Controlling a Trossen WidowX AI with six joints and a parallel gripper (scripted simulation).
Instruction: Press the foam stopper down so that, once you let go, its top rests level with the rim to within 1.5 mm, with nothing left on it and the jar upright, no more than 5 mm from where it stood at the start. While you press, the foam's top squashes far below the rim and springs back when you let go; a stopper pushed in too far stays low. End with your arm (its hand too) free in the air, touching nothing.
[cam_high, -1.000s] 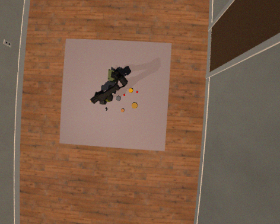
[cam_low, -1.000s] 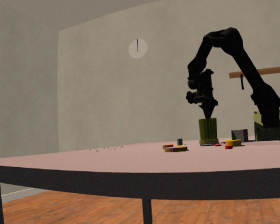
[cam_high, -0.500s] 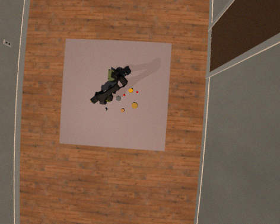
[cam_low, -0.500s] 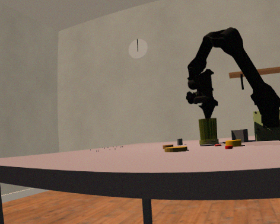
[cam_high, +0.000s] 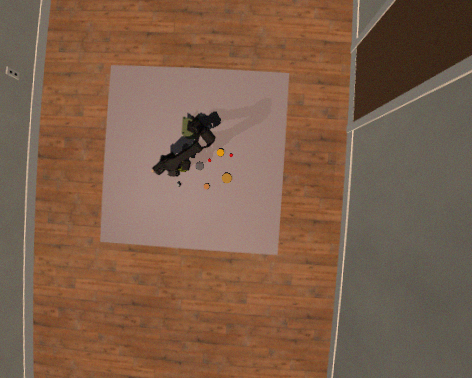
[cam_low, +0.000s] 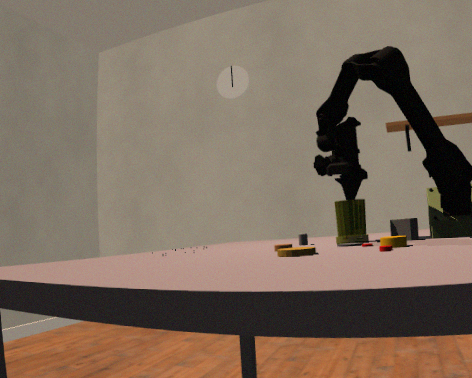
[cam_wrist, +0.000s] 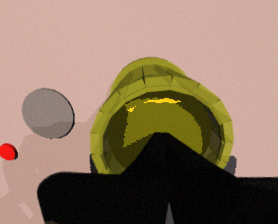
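The foam stopper is 4 cm below my hand. Round my hand: grey block (14 cm behind, 6 cm to the left, 10 cm below); then grey disc (1 cm behind, 12 cm to the left, 13 cm below); then small grey cylinder (14 cm ahead, 1 cm to the right, 11 cm below).
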